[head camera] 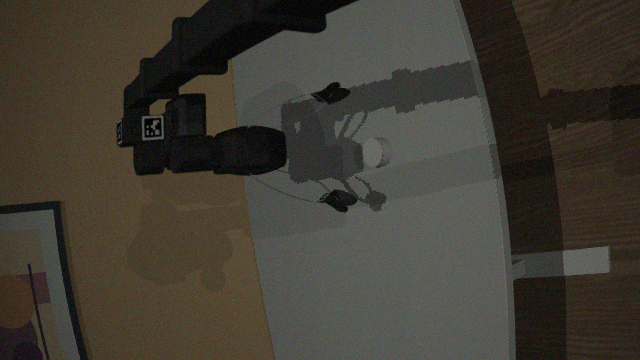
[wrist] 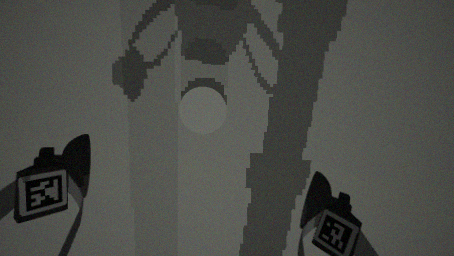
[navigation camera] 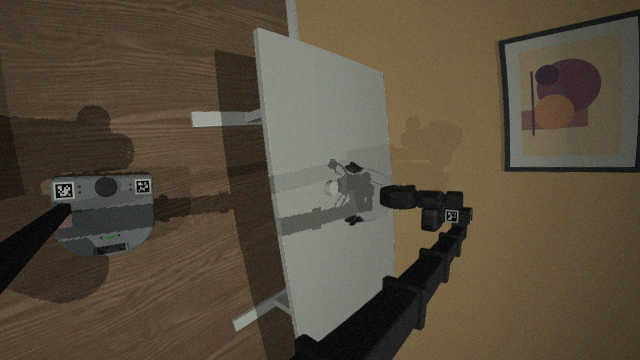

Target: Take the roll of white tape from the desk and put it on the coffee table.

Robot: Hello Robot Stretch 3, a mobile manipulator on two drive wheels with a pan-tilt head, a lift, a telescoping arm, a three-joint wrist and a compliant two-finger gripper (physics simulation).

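Pixels of known places: gripper, between the fingertips: (head camera: 350, 145) (wrist: 203, 173) (navigation camera: 346, 193); robot's base, origin of its link: (navigation camera: 106, 186).
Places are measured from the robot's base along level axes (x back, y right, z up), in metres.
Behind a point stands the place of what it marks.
Observation:
The roll of white tape (head camera: 372, 152) {x 0.011, y 0.630, z 0.744 m} (navigation camera: 331, 187) {x 0.008, y 0.618, z 0.744 m} (wrist: 203, 111) {x 0.013, y 0.630, z 0.744 m} lies flat on the white desk (head camera: 400, 280) {x -0.217, y 0.598, z 0.720 m} (navigation camera: 320, 110) {x -0.260, y 0.592, z 0.720 m} (wrist: 400, 100) {x 0.238, y 0.678, z 0.720 m}, beside the shadow of the wrist. My gripper (head camera: 342, 146) {x 0.022, y 0.592, z 0.824 m} (navigation camera: 354, 194) {x 0.022, y 0.592, z 0.824 m} (wrist: 203, 173) {x 0.022, y 0.592, z 0.824 m} is open and empty, with its fingers wide apart above the desk. In the wrist view the tape shows beyond the fingertips, roughly centred between them sideways. In the head view it shows to the right of the fingers. The exact height of the fingertips over the desk is hard to tell. The coffee table does not show.
My extended arm (head camera: 240, 40) {x 0.087, y 0.312, z 1.153 m} (navigation camera: 390, 310) {x 0.084, y 0.202, z 1.160 m} reaches over the desk near the tan wall (head camera: 125, 100) {x 0.208, y 1.233, z 1.051 m} (navigation camera: 440, 50) {x -0.616, y 1.123, z 1.011 m}. A framed picture (head camera: 50, 250) {x -0.161, y 1.161, z 1.297 m} (navigation camera: 510, 100) {x -0.336, y 1.137, z 1.281 m} hangs on the wall. My base (navigation camera: 100, 200) {x 0.045, y -0.021, z 0.160 m} stands on the wooden floor (navigation camera: 150, 75) {x -0.521, y 0.178, z 0.000 m}. White desk legs (navigation camera: 220, 119) stick out below the desk edge.

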